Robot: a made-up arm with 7 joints. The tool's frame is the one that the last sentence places.
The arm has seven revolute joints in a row. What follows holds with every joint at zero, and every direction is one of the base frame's.
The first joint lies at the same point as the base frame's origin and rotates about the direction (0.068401, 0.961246, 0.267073), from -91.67 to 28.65 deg.
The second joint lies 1 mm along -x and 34 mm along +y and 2 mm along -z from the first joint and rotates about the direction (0.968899, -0.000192, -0.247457), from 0 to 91.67 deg.
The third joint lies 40 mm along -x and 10 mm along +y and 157 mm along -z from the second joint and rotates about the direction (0.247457, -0.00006, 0.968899), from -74.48 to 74.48 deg.
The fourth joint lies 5 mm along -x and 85 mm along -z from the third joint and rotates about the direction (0.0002, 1, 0.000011), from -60 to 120 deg.
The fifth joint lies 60 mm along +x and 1 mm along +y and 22 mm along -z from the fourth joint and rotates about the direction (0.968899, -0.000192, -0.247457), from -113 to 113 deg.
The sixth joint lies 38 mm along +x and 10 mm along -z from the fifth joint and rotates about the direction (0.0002, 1, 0.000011), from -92.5 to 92.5 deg.
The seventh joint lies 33 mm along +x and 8 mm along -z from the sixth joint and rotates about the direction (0.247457, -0.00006, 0.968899), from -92.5 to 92.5 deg.
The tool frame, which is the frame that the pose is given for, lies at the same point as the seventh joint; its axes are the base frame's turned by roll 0, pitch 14.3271 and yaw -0.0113 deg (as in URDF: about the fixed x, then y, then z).
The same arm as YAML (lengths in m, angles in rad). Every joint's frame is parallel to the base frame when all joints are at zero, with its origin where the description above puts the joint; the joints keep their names.
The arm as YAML. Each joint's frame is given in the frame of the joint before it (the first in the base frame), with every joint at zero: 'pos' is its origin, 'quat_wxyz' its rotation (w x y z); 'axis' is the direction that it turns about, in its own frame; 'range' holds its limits. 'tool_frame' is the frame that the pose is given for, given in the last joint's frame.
length_unit: m
angle_unit: rad
joints:
  - joint: joint 1
    pos: [0.0, 0.0, 0.0]
    quat_wxyz: [1.0, 0.0, 0.0, 0.0]
    axis: [0.068403, 0.961235, 0.26711]
    range: [-1.5999, 0.5]
  - joint: joint 2
    pos: [-0.001, 0.034, -0.002]
    quat_wxyz: [1.0, 0.0, 0.0, 0.0]
    axis: [0.968889, -0.0002, -0.247497]
    range: [0.0, 1.5999]
  - joint: joint 3
    pos: [-0.04, 0.01, -0.157]
    quat_wxyz: [1.0, 0.0, 0.0, 0.0]
    axis: [0.247497, -0.0001, 0.968889]
    range: [-1.2999, 1.2999]
  - joint: joint 4
    pos: [-0.005, 0.0, -0.085]
    quat_wxyz: [1.0, 0.0, 0.0, 0.0]
    axis: [0.0002, 1.0, 0.0]
    range: [-1.0472, 2.0944]
  - joint: joint 5
    pos: [0.06, 0.001, -0.022]
    quat_wxyz: [1.0, 0.0, 0.0, 0.0]
    axis: [0.968889, -0.0002, -0.247497]
    range: [-1.9722, 1.9722]
  - joint: joint 6
    pos: [0.038, 0.0, -0.01]
    quat_wxyz: [1.0, 0.0, 0.0, 0.0]
    axis: [0.0002, 1.0, 0.0]
    range: [-1.6144, 1.6144]
  - joint: joint 7
    pos: [0.033, 0.0, -0.008]
    quat_wxyz: [1.0, 0.0, 0.0, 0.0]
    axis: [0.247497, -0.0001, 0.968889]
    range: [-1.6144, 1.6144]
tool_frame:
  pos: [0.0, 0.0, 0.0]
  quat_wxyz: [0.992194, 0.000012, 0.124702, -0.000098]

